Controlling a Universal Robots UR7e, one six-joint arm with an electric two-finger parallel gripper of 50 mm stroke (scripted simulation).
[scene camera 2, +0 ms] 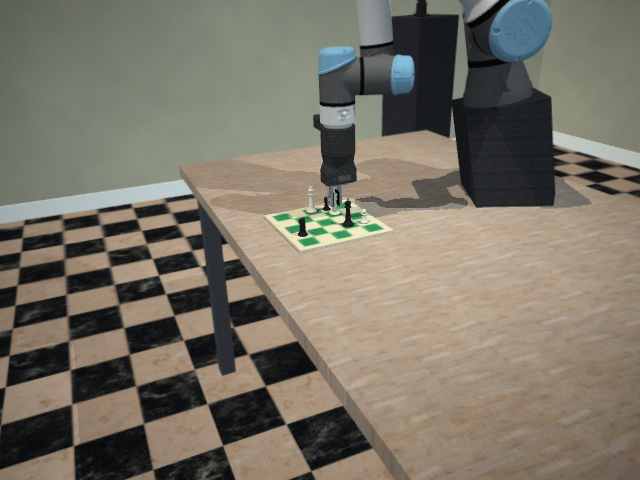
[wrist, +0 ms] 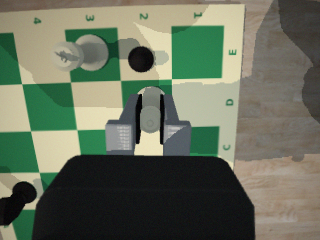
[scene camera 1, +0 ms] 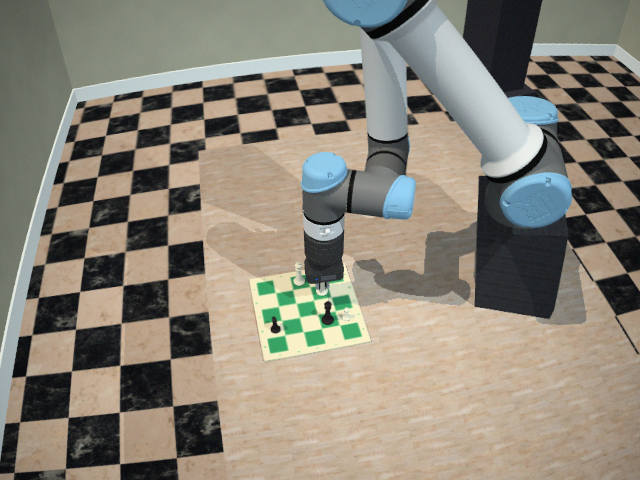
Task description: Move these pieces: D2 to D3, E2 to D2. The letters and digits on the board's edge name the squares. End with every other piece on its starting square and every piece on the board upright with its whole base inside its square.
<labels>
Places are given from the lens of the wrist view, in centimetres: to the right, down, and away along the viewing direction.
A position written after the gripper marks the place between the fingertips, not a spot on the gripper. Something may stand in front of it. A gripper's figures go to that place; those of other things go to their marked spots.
gripper point(wrist: 151, 109): -1, -1, 16
tall white piece point(wrist: 90, 52): -4, -4, 15
</labels>
